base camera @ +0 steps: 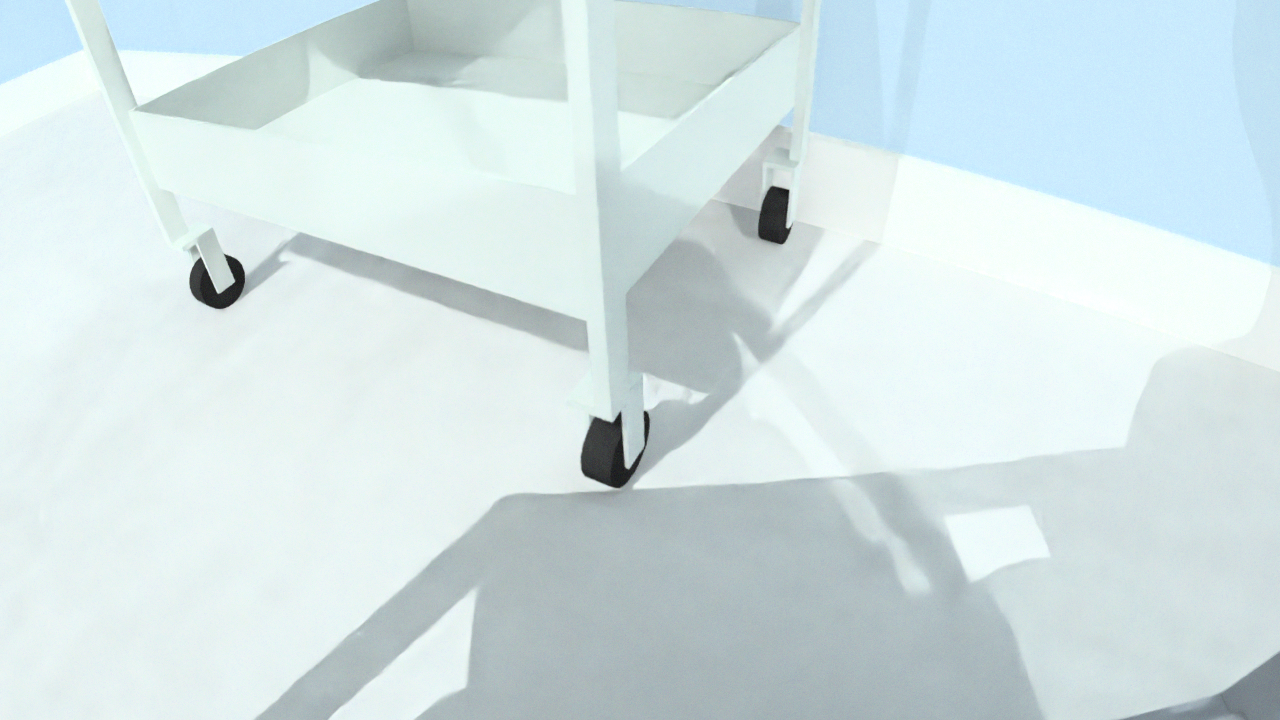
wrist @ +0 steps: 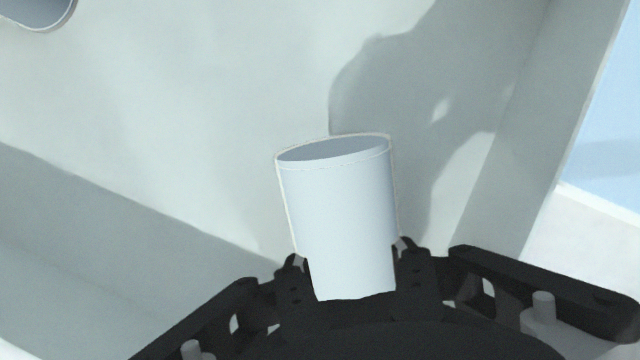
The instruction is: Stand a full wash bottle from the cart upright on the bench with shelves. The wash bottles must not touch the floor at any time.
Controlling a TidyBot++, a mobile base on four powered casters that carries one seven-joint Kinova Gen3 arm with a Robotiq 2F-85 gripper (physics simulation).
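Places are measured from the arm's base along level axes (x ahead, y left, z up), in metres.
Where they show: gripper, between the fingertips: (wrist: 348,252).
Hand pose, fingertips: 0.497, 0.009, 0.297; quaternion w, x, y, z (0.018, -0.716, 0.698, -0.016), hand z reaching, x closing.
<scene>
After its pixels a point has its place, as x, y, z.
My gripper (wrist: 348,252) @(0.497, 0.009, 0.297) is shut on a wash bottle (wrist: 345,215) @(0.528, 0.008, 0.343), a pale, smooth cylinder whose flat grey-blue end points away from the palm. The rest of the bottle is hidden by the gripper. The bottle is over the pale tray of the cart (wrist: 200,100) @(0.612, 0.100, 0.266) (base camera: 595,197) @(0.350, 0.002, -0.189), near a corner of its raised rim; a shadow falls on the tray behind it. A gap between bottle and tray is hard to judge. Part of another rounded grey-blue object (wrist: 37,12) @(0.689, 0.203, 0.285) shows at the top left of the wrist view. The bench with shelves does not show.
In the base camera view the cart's lower tray (base camera: 402,214) @(0.424, 0.110, -0.231) has high walls, and black wheels (base camera: 615,450) @(0.358, 0.001, -0.354) (base camera: 217,281) @(0.577, 0.357, -0.365) (base camera: 776,214) @(0.617, -0.143, -0.358) stand on the pale floor (base camera: 223,537) @(0.328, 0.260, -0.396). A blue wall (base camera: 1074,107) @(0.568, -0.373, -0.227) with a white baseboard (base camera: 1029,228) @(0.561, -0.360, -0.338) runs behind the cart.
</scene>
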